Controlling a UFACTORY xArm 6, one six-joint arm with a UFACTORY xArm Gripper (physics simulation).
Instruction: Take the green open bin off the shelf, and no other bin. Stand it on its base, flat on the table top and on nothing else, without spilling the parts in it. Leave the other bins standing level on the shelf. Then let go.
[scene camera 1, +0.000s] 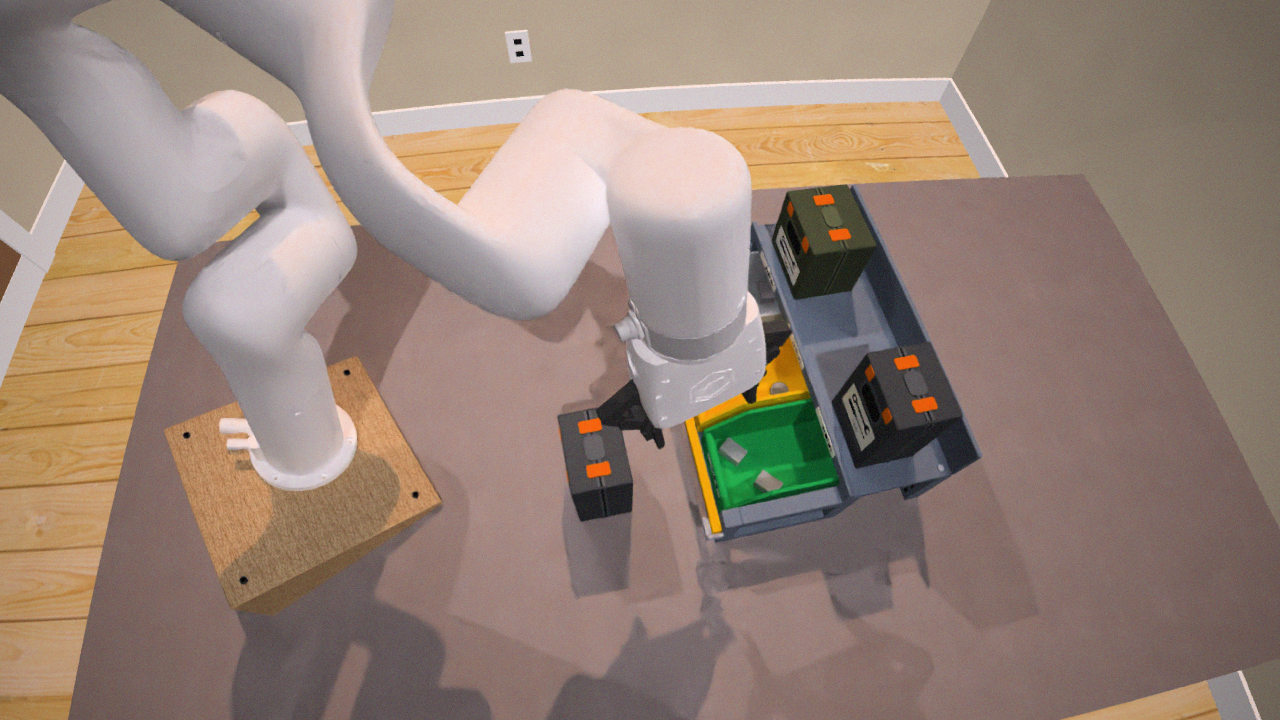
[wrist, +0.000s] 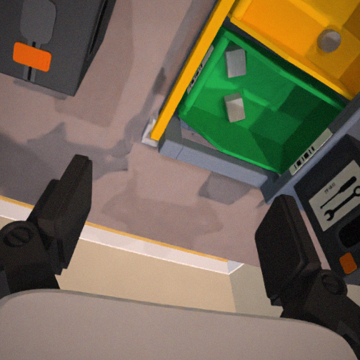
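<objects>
My gripper (scene camera 1: 699, 412) is 55 cm from the lens and, of the things named here, the nearest to it. Yellow shelf rail (scene camera 1: 701, 469): 70 cm from the lens. Green open bin (scene camera 1: 787, 441): 79 cm from the lens. Yellow bin (scene camera 1: 785, 368): 83 cm from the lens. The marked spots on the yellow shelf rail and the yellow bin are 21 cm apart.
</objects>
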